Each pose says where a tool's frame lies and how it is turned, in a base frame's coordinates. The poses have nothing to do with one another.
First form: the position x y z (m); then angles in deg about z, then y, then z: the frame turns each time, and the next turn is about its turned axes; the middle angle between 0 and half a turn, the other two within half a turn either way.
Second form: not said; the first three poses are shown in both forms.
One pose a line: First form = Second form
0.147, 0.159, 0.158, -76.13, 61.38, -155.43 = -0.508, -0.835, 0.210, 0.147; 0.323, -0.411, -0.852, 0.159; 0.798, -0.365, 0.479, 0.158; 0, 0, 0, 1
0.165, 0.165, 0.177, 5.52, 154.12, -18.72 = -0.817, -0.379, 0.434, 0.165; -0.401, 0.915, 0.042, 0.165; -0.413, -0.140, -0.900, 0.177; 0, 0, 0, 1
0.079, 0.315, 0.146, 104.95, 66.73, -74.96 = 0.907, -0.349, -0.237, 0.079; 0.348, 0.302, 0.888, 0.315; -0.238, -0.887, 0.395, 0.146; 0, 0, 0, 1
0.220, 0.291, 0.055, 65.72, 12.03, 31.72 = -0.137, -0.987, 0.086, 0.220; 0.975, -0.119, 0.190, 0.291; -0.177, 0.110, 0.978, 0.055; 0, 0, 0, 1
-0.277, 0.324, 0.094, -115.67, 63.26, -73.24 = -0.919, 0.073, -0.387, -0.277; 0.298, -0.513, -0.805, 0.324; -0.258, -0.855, 0.450, 0.094; 0, 0, 0, 1
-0.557, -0.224, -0.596, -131.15, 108.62, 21.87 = 0.475, 0.621, -0.624, -0.557; -0.022, -0.700, -0.714, -0.224; -0.879, 0.353, -0.319, -0.596; 0, 0, 0, 1
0.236, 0.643, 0.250, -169.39, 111.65, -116.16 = -0.325, 0.244, -0.914, 0.236; 0.852, 0.494, -0.171, 0.643; 0.410, -0.834, -0.369, 0.250; 0, 0, 0, 1
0.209, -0.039, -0.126, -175.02, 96.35, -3.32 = 0.105, 0.093, -0.990, 0.209; 0.067, -0.994, -0.086, -0.039; -0.992, -0.058, -0.111, -0.126; 0, 0, 0, 1
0.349, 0.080, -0.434, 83.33, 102.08, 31.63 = -0.542, -0.833, 0.114, 0.349; -0.116, 0.208, 0.971, 0.080; -0.833, 0.513, -0.209, -0.434; 0, 0, 0, 1
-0.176, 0.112, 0.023, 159.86, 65.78, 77.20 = -0.421, 0.299, -0.856, -0.176; -0.884, -0.346, 0.314, 0.112; -0.202, 0.889, 0.410, 0.023; 0, 0, 0, 1
